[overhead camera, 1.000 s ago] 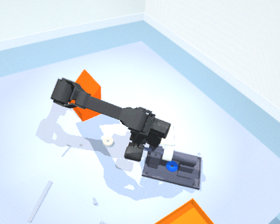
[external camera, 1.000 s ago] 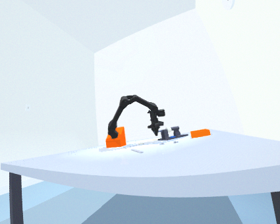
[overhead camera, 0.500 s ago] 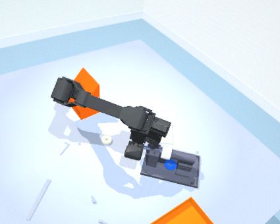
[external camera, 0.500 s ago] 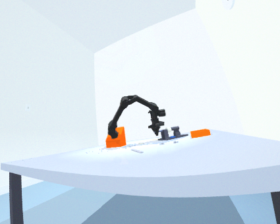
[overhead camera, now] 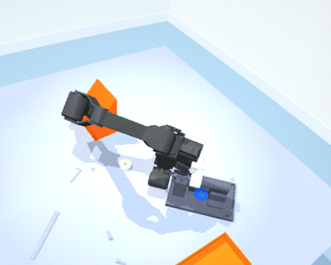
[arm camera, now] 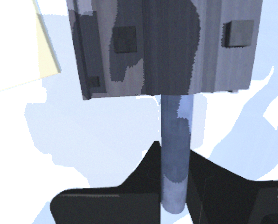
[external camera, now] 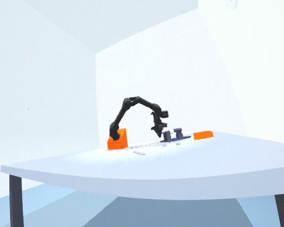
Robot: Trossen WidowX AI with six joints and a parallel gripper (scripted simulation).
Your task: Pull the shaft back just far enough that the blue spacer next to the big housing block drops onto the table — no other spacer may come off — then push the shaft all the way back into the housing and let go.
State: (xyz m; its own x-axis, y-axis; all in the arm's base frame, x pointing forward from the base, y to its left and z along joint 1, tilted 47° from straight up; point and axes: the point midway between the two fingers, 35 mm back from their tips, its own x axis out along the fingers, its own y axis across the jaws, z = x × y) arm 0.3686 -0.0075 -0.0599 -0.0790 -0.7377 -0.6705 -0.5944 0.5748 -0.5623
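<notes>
Now: the grey-blue shaft 60 mm ahead of my gripper tip, 50 mm to the left of it and 40 mm above it. The rest, counted from my gripper tip: thin blue spacer (120 mm ahead, 80 mm to the left, 40 mm below); then cream sheet (190 mm to the left, 40 mm below, 30 mm behind); then orange tray (320 mm ahead, 70 mm to the right, 40 mm below).
</notes>
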